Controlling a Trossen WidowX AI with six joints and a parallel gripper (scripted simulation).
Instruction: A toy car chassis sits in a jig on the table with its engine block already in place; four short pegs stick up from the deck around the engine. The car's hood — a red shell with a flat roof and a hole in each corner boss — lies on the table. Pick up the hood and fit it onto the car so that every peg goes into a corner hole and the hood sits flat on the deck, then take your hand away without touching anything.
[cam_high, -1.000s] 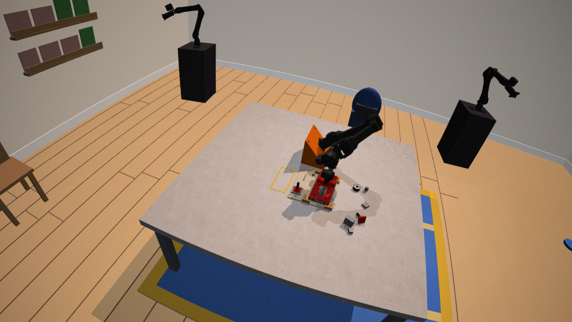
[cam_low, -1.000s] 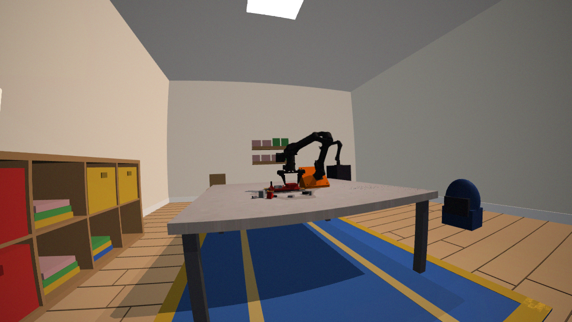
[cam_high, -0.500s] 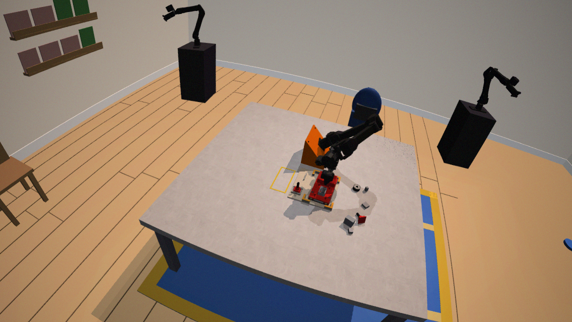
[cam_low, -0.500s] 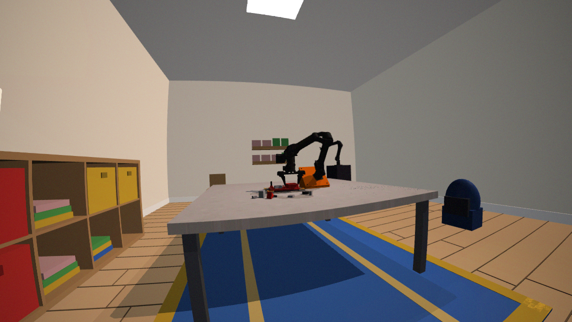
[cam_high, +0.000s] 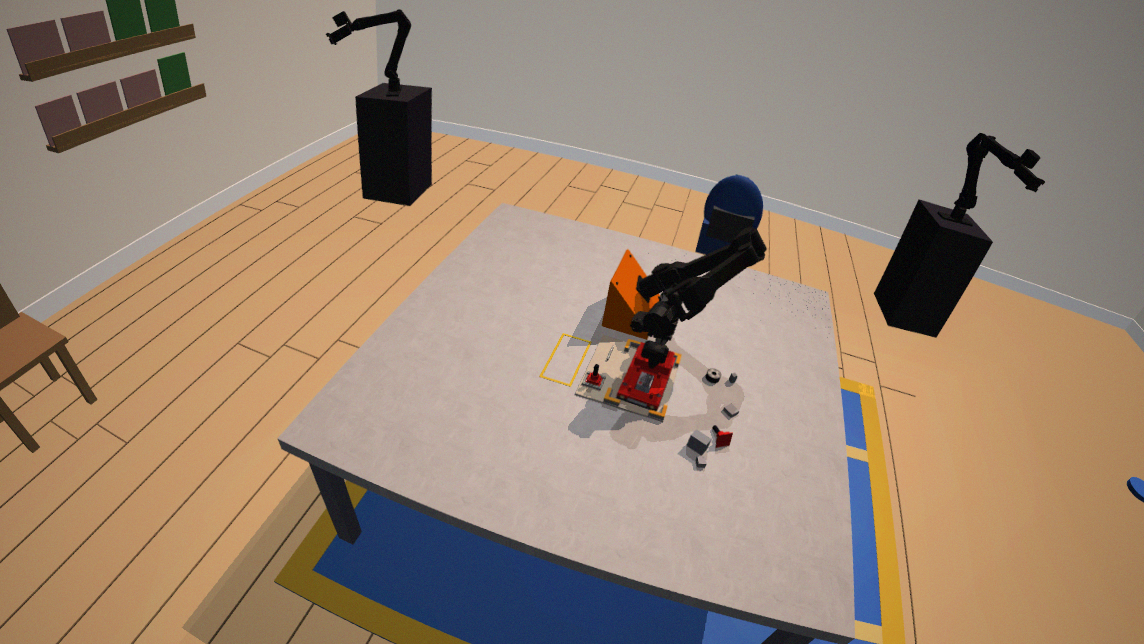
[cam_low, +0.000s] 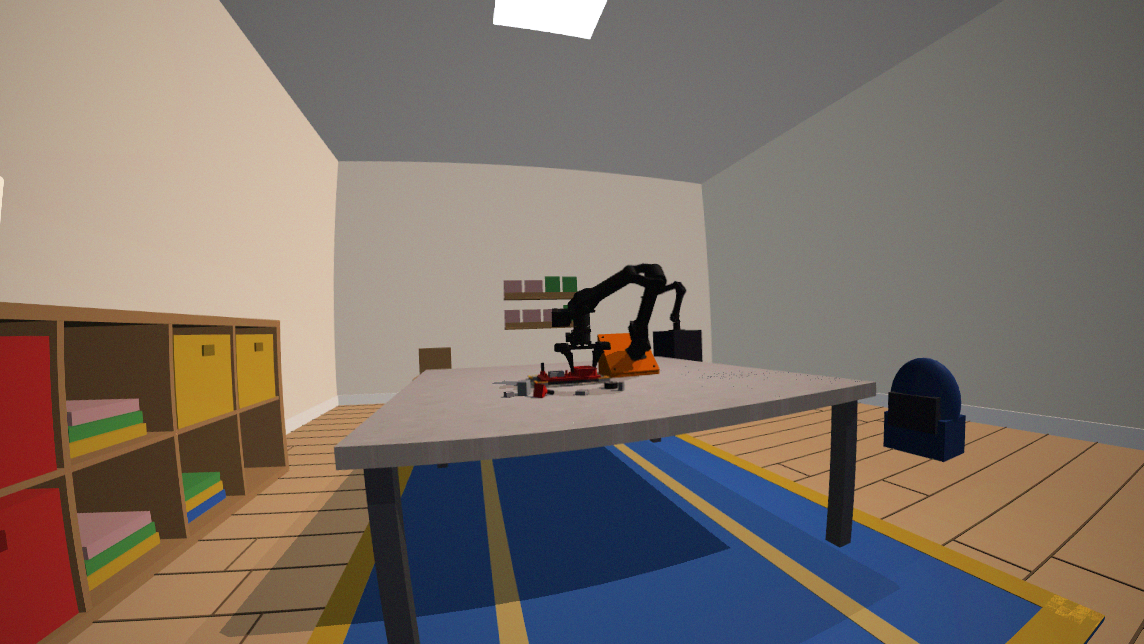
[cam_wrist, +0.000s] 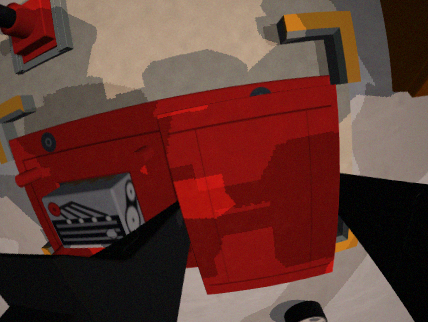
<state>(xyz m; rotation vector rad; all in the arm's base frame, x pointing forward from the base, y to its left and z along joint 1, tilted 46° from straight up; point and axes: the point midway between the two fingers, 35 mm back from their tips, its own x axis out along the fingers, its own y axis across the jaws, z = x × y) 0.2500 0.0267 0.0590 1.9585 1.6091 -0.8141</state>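
Right now my gripper tip is 50 mm short of the jig, 40 mm to the left of it and 20 mm above it. The rest, counted from my gripper tip: wheel: 170 mm to the left, 30 mm below, 10 mm behind; then red hood: 10 mm above.
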